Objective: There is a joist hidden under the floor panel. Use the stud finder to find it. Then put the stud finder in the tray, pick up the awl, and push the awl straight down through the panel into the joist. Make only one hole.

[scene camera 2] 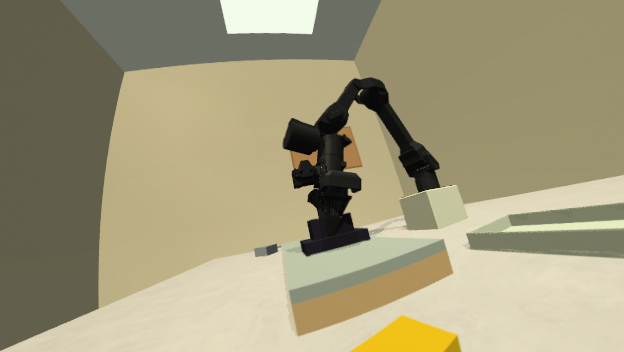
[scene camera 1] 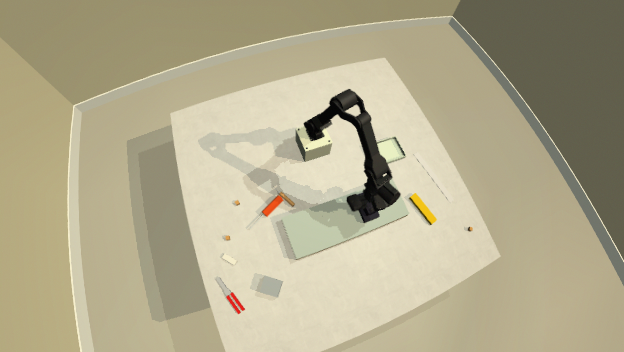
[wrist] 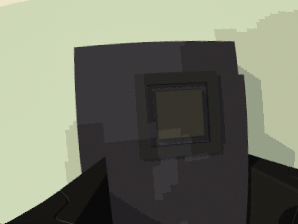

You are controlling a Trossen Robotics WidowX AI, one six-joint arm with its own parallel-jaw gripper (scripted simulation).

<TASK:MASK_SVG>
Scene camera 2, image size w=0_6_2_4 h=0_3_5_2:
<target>my gripper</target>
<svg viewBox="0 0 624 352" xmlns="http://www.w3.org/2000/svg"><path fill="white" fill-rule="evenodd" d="M325 154L317 158L317 163L314 166L308 160L300 161L298 169L292 170L294 189L314 185L314 188L317 188L308 194L307 202L317 209L319 219L325 219L327 235L334 235L341 217L353 197L348 195L348 189L351 189L352 193L360 191L361 179L357 173L343 171L347 166L347 162L344 161L343 157L335 154Z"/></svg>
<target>stud finder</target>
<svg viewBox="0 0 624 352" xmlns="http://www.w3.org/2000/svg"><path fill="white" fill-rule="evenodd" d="M368 228L354 228L351 214L348 213L343 214L334 235L327 235L325 219L310 220L307 222L310 239L300 241L301 250L304 255L310 256L361 241L370 241Z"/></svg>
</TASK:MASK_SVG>
